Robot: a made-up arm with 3 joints.
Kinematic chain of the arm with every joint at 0, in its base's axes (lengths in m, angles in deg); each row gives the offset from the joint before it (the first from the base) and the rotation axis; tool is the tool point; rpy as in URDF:
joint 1: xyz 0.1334 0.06 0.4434 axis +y
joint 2: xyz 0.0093 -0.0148 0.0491 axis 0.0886 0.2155 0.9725
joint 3: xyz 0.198 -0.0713 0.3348 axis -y
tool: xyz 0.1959 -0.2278 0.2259 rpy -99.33 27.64 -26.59
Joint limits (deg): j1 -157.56..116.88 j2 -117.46..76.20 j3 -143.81..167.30
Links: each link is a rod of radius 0.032 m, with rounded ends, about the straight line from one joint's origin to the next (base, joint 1, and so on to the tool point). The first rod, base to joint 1, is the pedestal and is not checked.
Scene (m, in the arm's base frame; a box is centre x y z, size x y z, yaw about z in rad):
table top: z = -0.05
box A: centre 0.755 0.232 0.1 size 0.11 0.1 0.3 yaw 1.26
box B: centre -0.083 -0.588 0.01 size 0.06 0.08 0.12 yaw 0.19
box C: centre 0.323 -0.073 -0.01 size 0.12 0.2 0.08 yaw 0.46
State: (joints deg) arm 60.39 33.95 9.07
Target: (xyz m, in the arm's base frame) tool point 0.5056 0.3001 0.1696
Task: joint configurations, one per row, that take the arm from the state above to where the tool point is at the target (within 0.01 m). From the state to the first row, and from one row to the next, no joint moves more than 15 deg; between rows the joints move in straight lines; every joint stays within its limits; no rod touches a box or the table.
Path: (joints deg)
1: 51.15 43.31 -2.55
2: 41.90 52.66 -14.17
3: 32.66 62.02 -25.79
4: 34.43 63.19 -39.65
5: 36.21 64.37 -53.51
6: 37.98 65.54 -67.37
7: 39.76 66.72 -81.23
8: 41.53 67.90 -95.09

